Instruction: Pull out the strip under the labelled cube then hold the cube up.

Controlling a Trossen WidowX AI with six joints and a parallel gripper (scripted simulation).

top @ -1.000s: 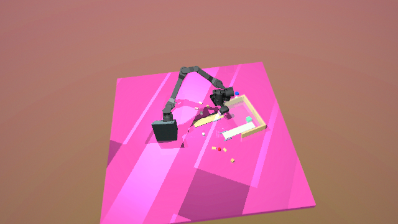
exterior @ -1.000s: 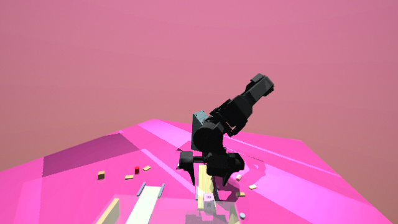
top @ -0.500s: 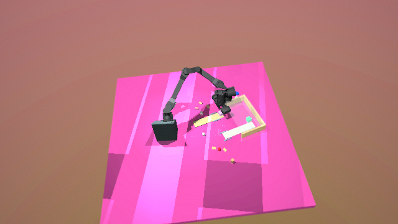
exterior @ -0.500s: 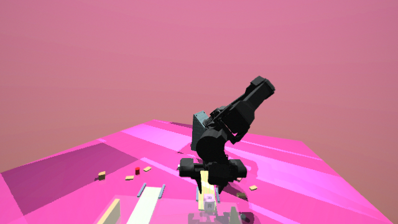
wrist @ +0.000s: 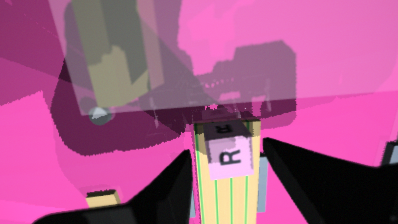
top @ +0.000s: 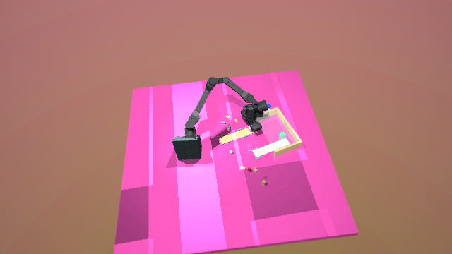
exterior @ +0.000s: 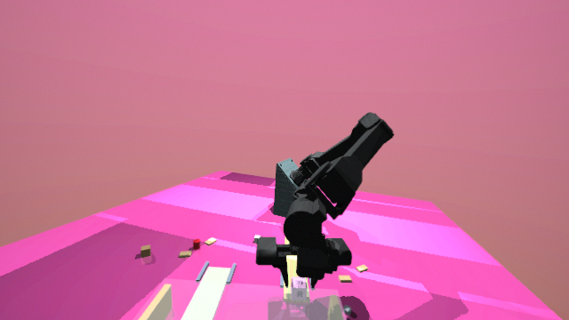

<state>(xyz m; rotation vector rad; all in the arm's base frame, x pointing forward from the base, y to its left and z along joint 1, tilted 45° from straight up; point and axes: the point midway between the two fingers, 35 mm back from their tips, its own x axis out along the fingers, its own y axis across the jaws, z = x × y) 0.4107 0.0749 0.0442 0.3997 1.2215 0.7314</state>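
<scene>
Now: the grey ball 10 cm to the left of my gripper tip and 2 cm below it. Round my gripper tip: white strip (17 cm to the right, 9 cm ahead, 2 cm below); blue ball (18 cm to the left, 17 cm ahead, 2 cm below).
</scene>
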